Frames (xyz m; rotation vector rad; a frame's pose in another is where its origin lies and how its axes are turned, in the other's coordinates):
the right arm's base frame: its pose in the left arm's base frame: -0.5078 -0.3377 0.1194 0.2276 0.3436 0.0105
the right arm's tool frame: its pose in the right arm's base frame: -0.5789 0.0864 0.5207 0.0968 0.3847 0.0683
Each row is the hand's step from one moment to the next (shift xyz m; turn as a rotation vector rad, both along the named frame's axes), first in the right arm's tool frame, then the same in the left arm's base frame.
Working: the right arm's tool frame: its pose in the left arm's base frame: -0.8760 -0.3960 0.8084 0.3340 0.7202 0.1062

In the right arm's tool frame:
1: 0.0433 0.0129 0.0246 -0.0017 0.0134 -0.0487
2: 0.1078 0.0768 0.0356 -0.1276 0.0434 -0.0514
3: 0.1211 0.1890 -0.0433 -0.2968 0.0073 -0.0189
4: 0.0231 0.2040 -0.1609 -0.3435 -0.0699 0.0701
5: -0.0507 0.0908 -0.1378 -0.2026 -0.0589 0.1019
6: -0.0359 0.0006 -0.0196 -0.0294 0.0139 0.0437
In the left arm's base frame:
1: 0.0490 0.0147 -0.0056 -0.0333 0.0251 -0.0286
2: 0.1058 0.0855 -0.0170 -0.1288 0.0277 0.0588
3: 0.0655 0.2147 -0.0431 -0.2346 -0.0502 0.1758
4: -0.0855 0.2393 -0.0589 -0.2121 -0.1561 0.2417
5: -0.1276 0.1112 -0.0343 -0.0853 -0.1247 0.1791
6: -0.0399 -0.0018 0.0090 0.0072 -0.0046 0.0538

